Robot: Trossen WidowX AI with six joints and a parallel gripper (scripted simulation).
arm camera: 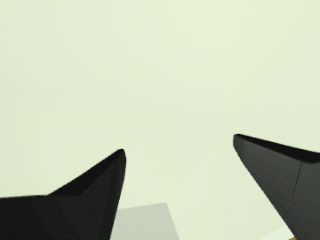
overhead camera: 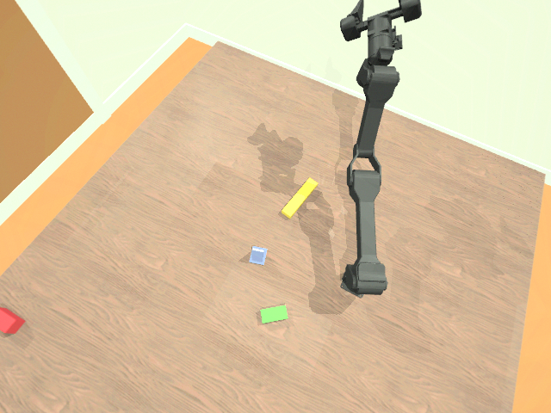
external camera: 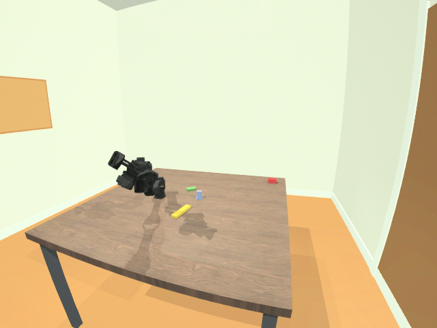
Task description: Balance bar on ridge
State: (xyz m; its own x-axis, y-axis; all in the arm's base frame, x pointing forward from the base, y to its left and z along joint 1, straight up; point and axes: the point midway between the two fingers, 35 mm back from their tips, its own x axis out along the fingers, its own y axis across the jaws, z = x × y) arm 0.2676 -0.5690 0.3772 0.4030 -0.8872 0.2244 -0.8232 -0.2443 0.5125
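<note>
Now: the yellow bar 440 mm to the left of my gripper tip, 380 mm below it and 30 mm behind it. The rest, counted from my gripper tip: flat green block (780 mm to the left, 380 mm below, 120 mm behind); red block (1100 mm to the left, 460 mm ahead, 370 mm below).
</note>
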